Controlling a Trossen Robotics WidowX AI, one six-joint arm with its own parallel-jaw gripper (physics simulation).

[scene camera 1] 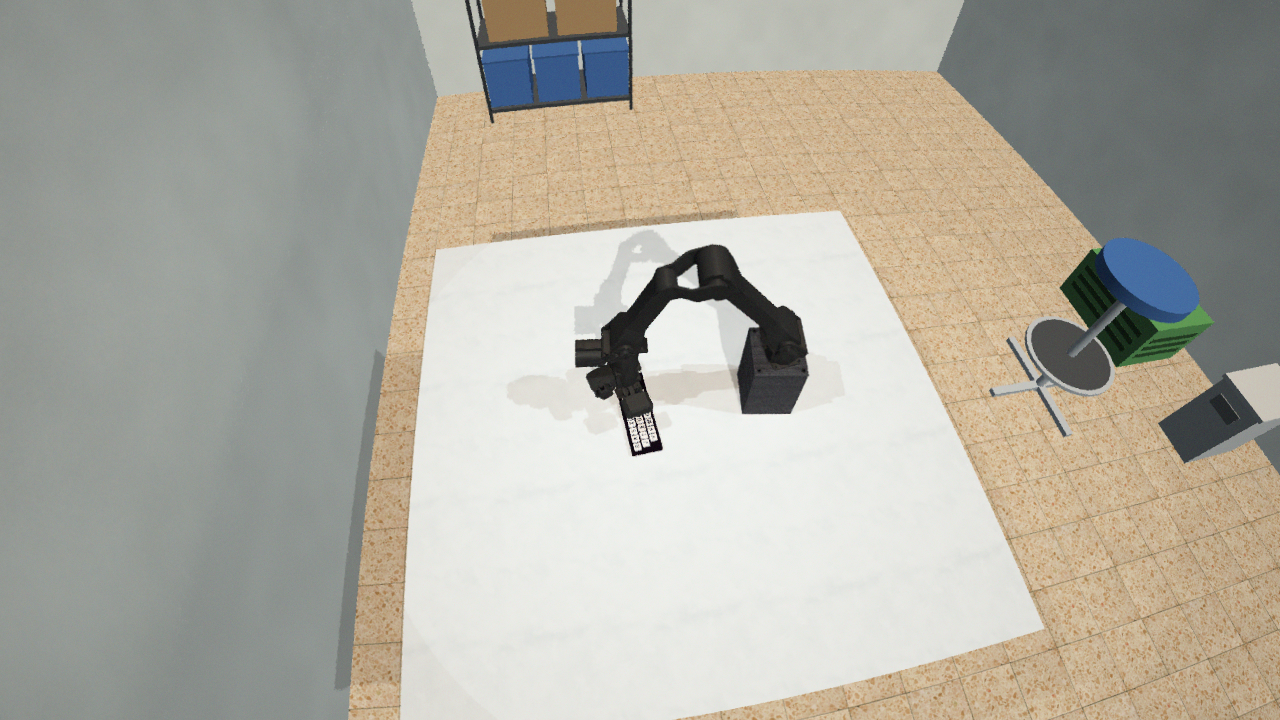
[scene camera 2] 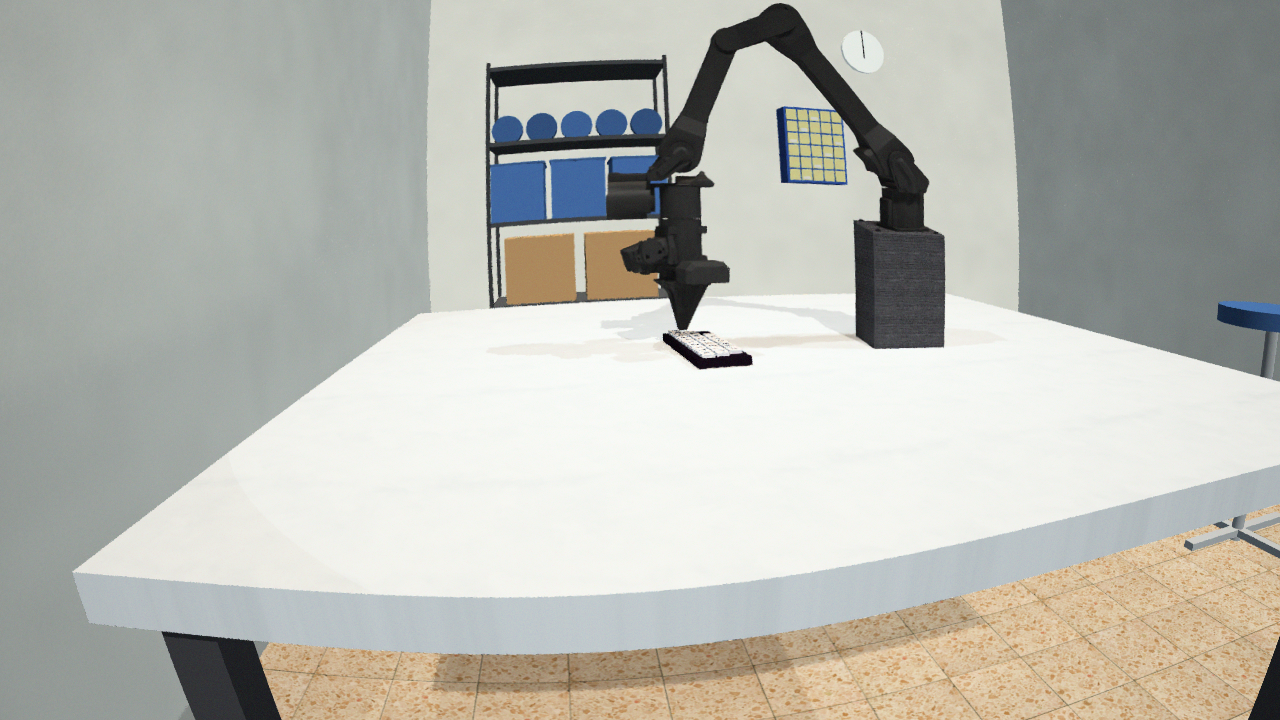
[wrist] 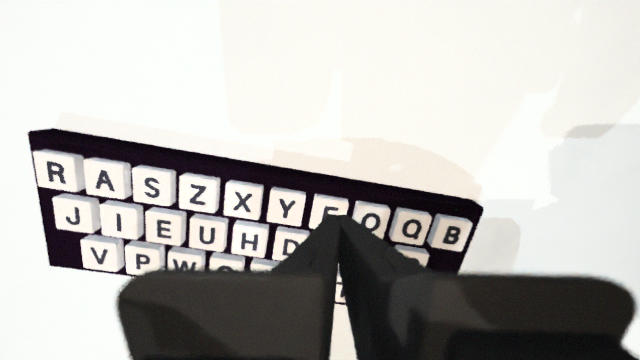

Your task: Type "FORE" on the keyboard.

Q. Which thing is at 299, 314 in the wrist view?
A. My gripper.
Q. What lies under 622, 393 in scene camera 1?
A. My gripper.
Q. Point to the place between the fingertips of my gripper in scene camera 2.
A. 682, 329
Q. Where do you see a key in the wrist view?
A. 109, 178
